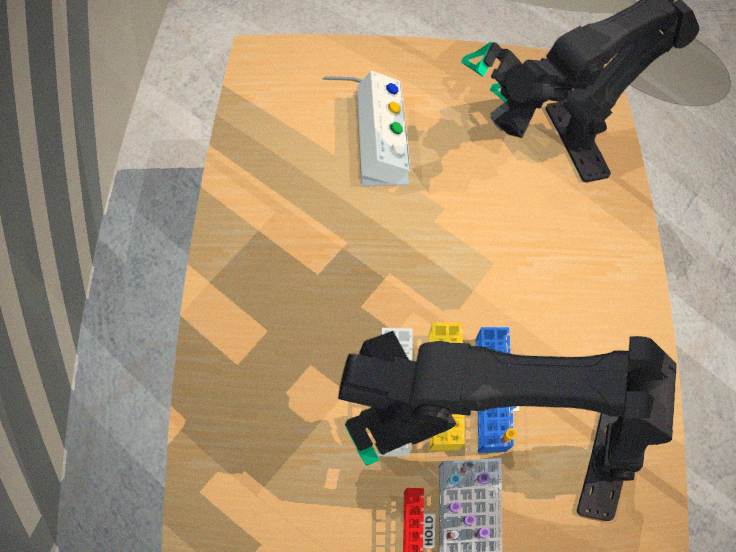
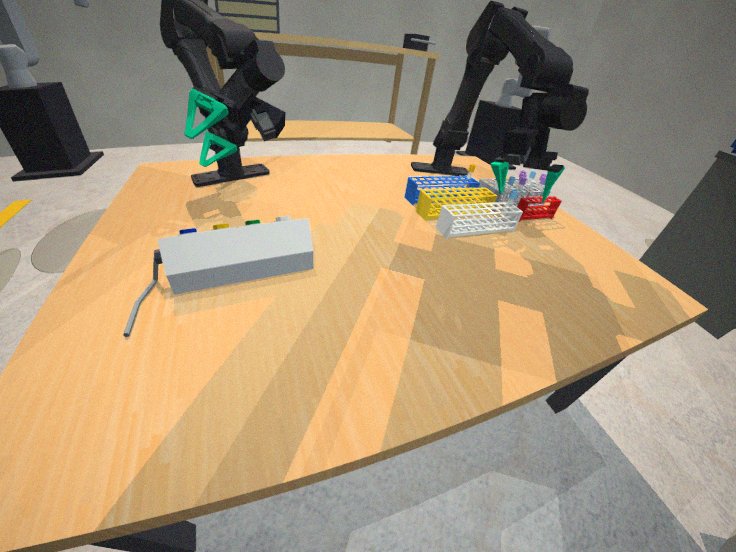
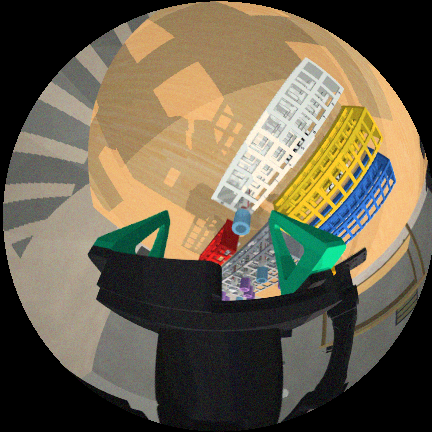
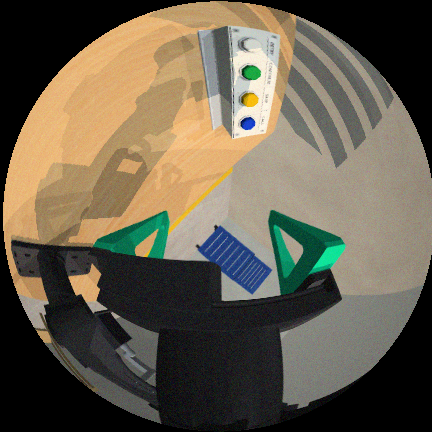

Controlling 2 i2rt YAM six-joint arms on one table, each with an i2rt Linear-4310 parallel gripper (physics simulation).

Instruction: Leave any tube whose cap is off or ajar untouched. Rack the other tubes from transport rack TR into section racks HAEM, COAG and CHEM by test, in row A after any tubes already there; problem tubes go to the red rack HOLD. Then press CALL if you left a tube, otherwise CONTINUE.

Observation:
The left gripper point(image 1: 389, 441) is open, with nothing in its grasp. The right gripper point(image 2: 195, 152) is open, holding nothing. Also in view: a grey button box point(image 2: 192, 260).
The left gripper also shows in image 2 point(image 2: 521, 197) and in image 3 point(image 3: 219, 215). The right gripper shows as well in image 1 point(image 1: 477, 73) and in image 4 point(image 4: 218, 215). The grey button box shows as well in image 1 point(image 1: 384, 156) and in image 4 point(image 4: 239, 63).

